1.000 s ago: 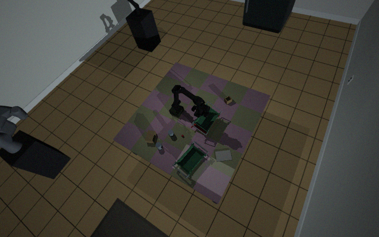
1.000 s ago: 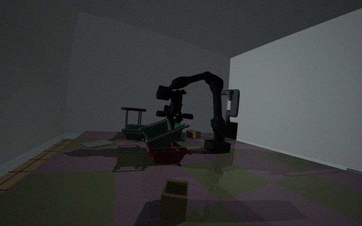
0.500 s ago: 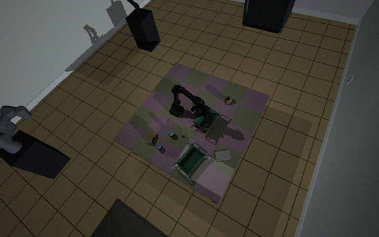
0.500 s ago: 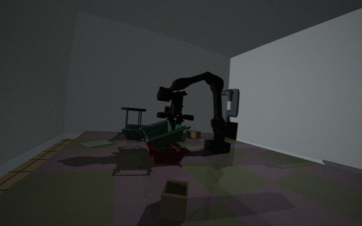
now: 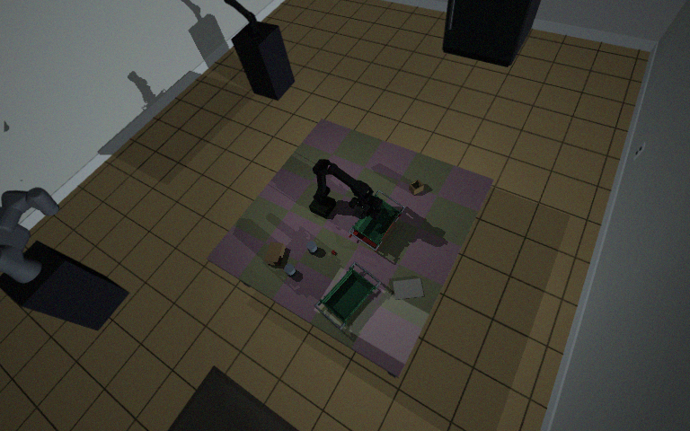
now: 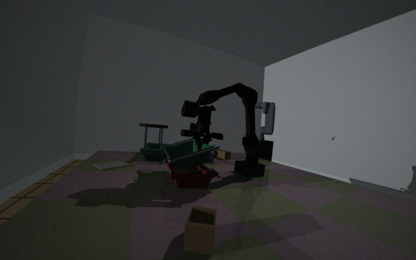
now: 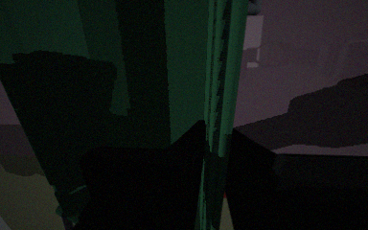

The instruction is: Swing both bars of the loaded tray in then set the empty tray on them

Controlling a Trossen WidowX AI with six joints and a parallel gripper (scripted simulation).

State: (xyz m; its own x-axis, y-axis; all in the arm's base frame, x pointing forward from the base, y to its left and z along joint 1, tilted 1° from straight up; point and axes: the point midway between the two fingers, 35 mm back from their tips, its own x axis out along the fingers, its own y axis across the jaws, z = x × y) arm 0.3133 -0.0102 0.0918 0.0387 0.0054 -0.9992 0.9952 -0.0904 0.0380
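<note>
The green tray is 7 cm ahead of my gripper tip, 1 cm to the right of it and 1 cm above it. Round my gripper tip: tan open box 36 cm to the left, 16 cm ahead, 10 cm below.
</note>
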